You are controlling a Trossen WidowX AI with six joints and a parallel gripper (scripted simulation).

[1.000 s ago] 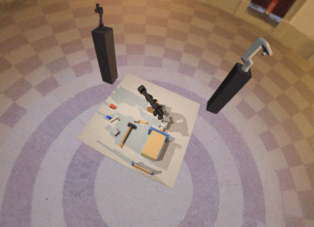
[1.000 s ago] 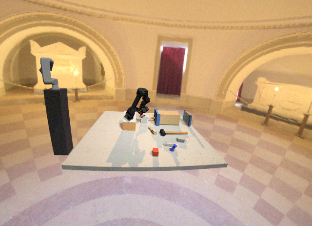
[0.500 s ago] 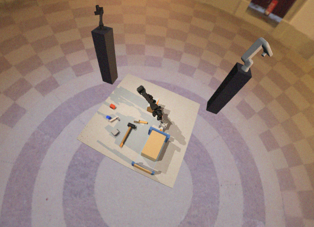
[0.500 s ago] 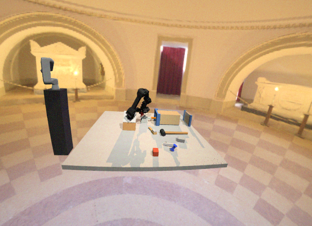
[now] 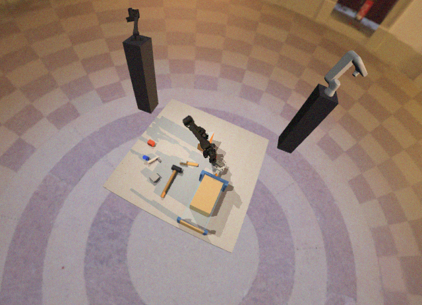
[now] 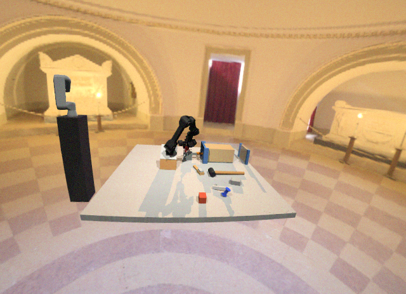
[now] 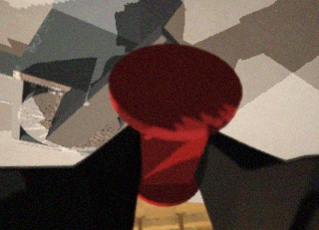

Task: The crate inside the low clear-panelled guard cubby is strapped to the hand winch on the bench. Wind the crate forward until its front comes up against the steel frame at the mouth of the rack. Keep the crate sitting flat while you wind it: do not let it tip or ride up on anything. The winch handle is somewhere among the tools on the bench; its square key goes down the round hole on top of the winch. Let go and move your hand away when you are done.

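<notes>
Now: the winch 30 mm ahead of my gripper tip, 70 mm to the left of it and 100 mm below it. The rest, counted from my gripper tip: red knob: 10 mm ahead, 20 mm to the right; red-knobbed handle: 20 mm ahead, 20 mm to the left, 30 mm below; frame: 200 mm ahead, 70 mm to the left, 30 mm below.
</notes>
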